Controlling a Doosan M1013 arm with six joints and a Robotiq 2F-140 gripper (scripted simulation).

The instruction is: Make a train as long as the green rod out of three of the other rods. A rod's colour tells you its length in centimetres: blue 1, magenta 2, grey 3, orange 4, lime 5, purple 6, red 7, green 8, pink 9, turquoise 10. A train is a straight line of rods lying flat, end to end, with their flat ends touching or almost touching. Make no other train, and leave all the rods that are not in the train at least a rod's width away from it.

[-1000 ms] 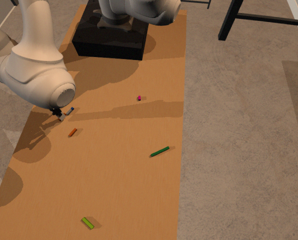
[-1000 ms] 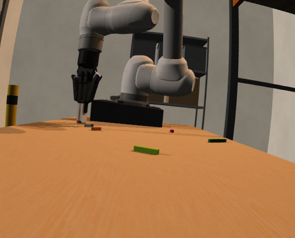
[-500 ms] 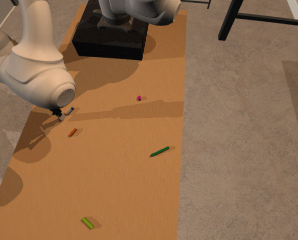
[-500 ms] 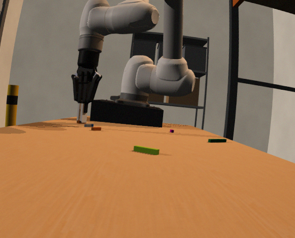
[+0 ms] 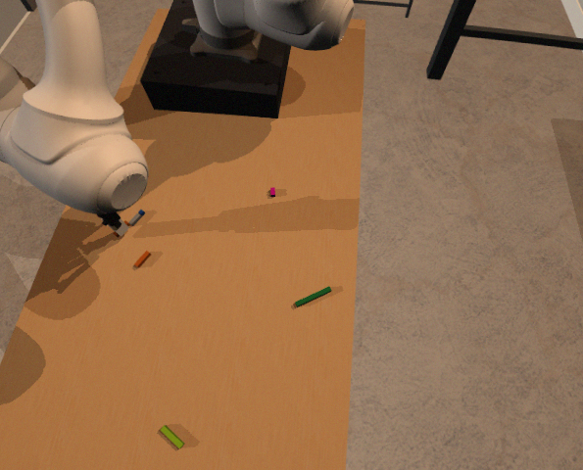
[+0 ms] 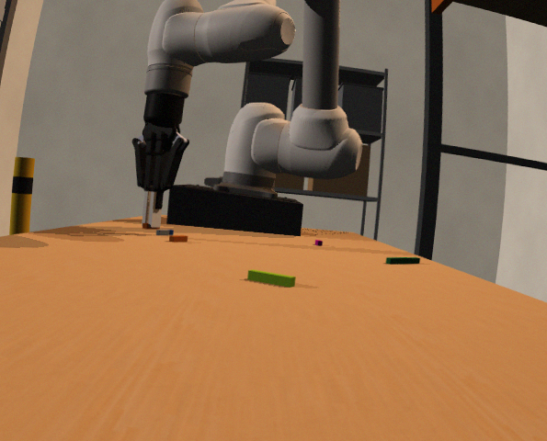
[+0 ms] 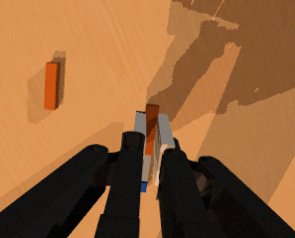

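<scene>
Now: the grey rod 30 mm behind my hand, 20 mm to the left of it and 40 mm below it. From my hand the other things lie so: magenta rod 150 mm behind, 330 mm to the left, 40 mm below; blue rod 50 mm behind, 30 mm to the left, 40 mm below; lime rod 390 mm ahead, 230 mm to the left, 40 mm below.
</scene>
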